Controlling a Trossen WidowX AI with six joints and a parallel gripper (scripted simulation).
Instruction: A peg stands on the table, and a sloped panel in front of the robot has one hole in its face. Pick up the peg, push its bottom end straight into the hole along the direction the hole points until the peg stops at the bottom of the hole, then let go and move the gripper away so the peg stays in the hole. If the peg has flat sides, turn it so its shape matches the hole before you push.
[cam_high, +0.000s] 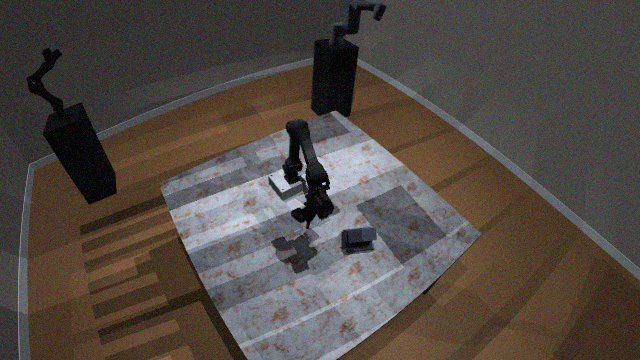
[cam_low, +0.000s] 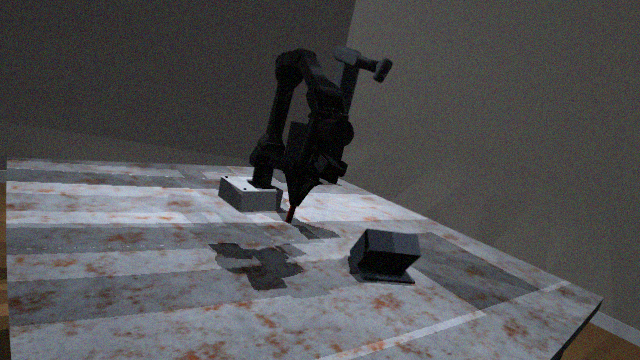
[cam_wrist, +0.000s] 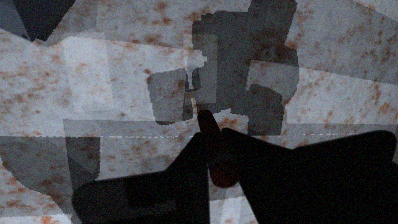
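My gripper tip is now 190 mm to the right of the dark sloped panel, 130 mm short of it and 70 mm above it. Round my gripper tip: red round peg: 20 mm above.
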